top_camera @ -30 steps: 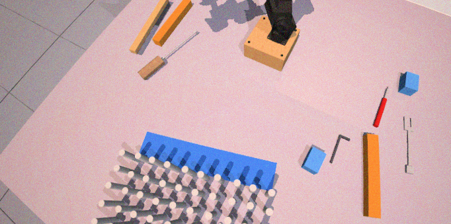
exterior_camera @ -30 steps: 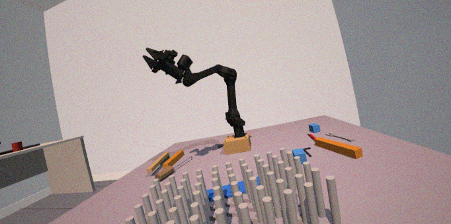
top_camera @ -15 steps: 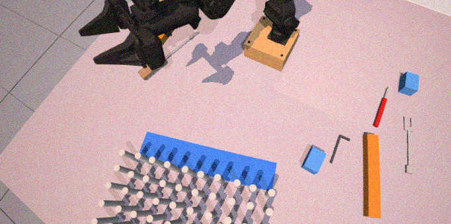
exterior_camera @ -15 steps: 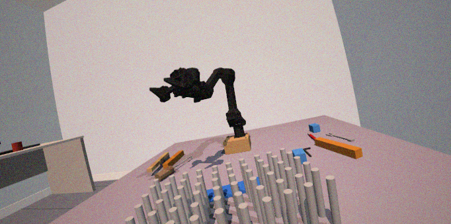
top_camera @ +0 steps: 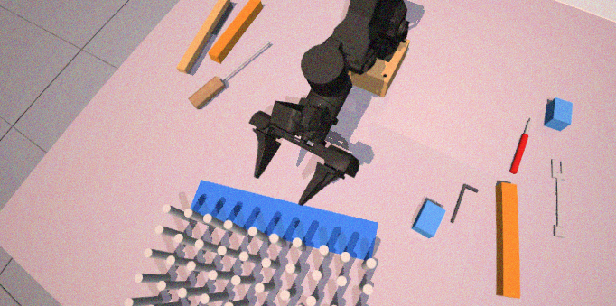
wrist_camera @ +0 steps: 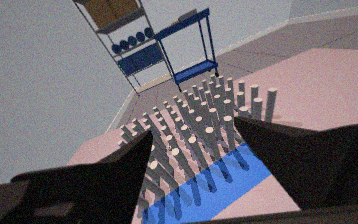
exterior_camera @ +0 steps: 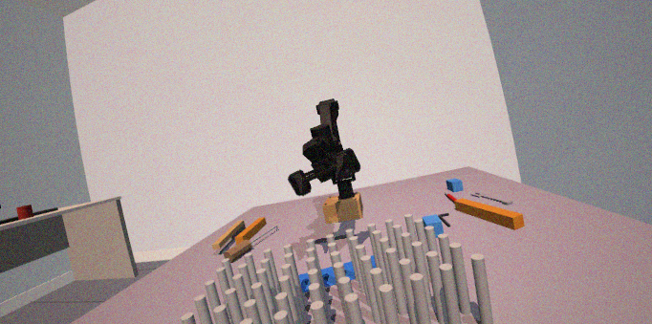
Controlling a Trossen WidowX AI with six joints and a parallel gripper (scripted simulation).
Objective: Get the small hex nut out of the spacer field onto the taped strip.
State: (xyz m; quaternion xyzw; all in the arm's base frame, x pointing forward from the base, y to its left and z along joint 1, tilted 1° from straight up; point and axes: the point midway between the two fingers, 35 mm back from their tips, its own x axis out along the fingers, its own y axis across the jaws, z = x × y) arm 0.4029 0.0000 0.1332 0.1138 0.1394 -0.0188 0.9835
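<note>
Right now my gripper tip is 250 mm past the tool with brown wooden handle, 320 mm to the left of it and 190 mm above it. From my gripper tip the other things lie so: blue taped strip 20 mm ahead, 20 mm to the right, 200 mm below; red screwdriver 410 mm behind, 380 mm to the left, 200 mm below; black hex key 210 mm behind, 300 mm to the left, 200 mm below.
</note>
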